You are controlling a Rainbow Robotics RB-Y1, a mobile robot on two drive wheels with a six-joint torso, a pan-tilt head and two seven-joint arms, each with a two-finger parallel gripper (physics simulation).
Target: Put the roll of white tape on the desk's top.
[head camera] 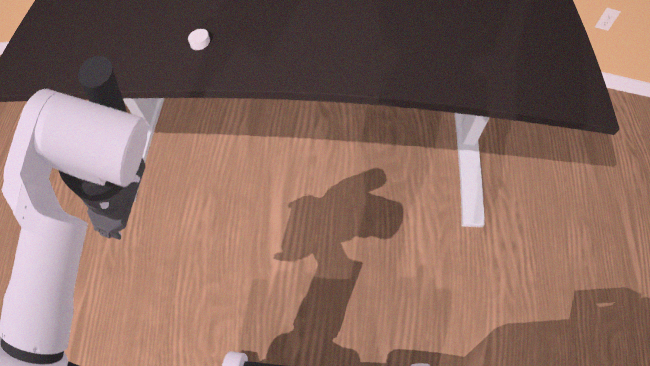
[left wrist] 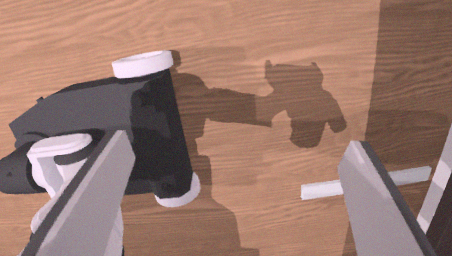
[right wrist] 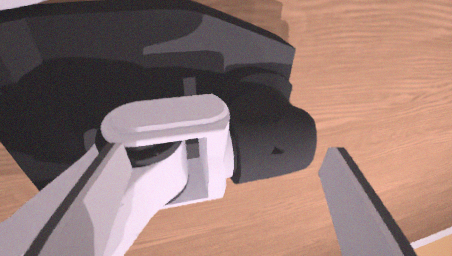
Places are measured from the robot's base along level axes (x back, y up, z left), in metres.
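Pixels of known places: left gripper, between the fingertips: (head camera: pixel 125 201) (left wrist: pixel 236 149); right gripper, between the fingertips: (right wrist: pixel 225 158).
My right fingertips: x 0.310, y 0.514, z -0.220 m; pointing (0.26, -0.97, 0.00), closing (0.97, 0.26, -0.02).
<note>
For each thing: its top centre in the pictures, then the offset to it from my right fingertips. Level surfaces: height alone.
- white tape, centre of its top: (head camera: pixel 197 36) dx -0.985, dy +0.228, dz +0.527 m
- desk, height of its surface: dy +0.207 m
- wooden floor, height of its surface: dy -0.513 m
- wall outlet, centre of its top: (head camera: pixel 614 9) dx -1.631, dy -0.056, dz -0.833 m
The roll of white tape (head camera: pixel 199 39) lies on the dark top of the desk (head camera: pixel 350 55), near the front edge at the upper left in the head view. It does not show in either wrist view. My left gripper (head camera: pixel 111 235) (left wrist: pixel 236 149) is open and empty, over the wooden floor in front of the desk. It is clearly apart from the tape, below and to the left of it in the head view. My right gripper (right wrist: pixel 225 158) is open, with no object between its fingers; behind them the right wrist view shows parts of my own body and floor.
White desk legs (head camera: pixel 471 185) (left wrist: pixel 320 190) stand on the wooden floor (head camera: pixel 225 225) under the desk's front edge. My dark mobile base (left wrist: pixel 155 135) (right wrist: pixel 125 75) shows in both wrist views. A wall outlet (head camera: pixel 607 19) is at the upper right of the head view.
</note>
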